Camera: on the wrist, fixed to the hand. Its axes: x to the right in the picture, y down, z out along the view.
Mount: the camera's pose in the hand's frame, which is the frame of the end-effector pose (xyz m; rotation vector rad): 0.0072 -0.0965 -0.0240 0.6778 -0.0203 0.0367
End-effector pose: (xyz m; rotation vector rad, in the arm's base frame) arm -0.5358 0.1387 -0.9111 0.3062 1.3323 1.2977
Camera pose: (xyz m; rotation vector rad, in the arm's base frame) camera -0.5087 0.0996 -0.9987 0.8084 1.7272 0.8305
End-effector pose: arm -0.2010 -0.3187 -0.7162 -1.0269 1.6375 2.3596
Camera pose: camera -0.1536 -0.3008 -0.8021 -0.8193 2.2115 1.5965
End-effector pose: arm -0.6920 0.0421 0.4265 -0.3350 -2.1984 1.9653
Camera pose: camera -0.6972 0.0570 0.5249 -0.2480 -1.4052 2.5719
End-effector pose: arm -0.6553 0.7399 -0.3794 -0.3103 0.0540 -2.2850
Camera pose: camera -0.7360 0.7978 -0.3878 0.0254 -0.7022 -2.1175
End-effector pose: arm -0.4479 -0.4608 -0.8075 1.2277 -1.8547 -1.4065
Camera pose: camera -0.3975 -0.4841 -0.8903 1.4629 -2.4545 -0.7756
